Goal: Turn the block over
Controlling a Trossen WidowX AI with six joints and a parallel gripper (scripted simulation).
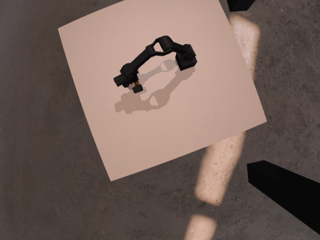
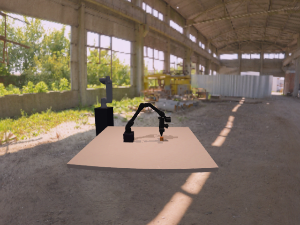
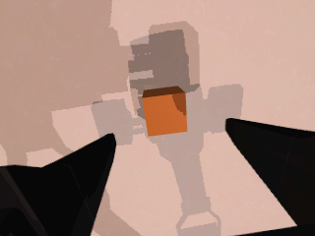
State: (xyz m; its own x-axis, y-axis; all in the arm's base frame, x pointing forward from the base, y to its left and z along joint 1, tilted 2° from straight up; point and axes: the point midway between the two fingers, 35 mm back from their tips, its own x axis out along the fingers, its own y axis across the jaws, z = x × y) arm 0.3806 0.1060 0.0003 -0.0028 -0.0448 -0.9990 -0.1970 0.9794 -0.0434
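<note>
The block lies 10 mm behind my gripper tip and 50 mm below it.
</note>
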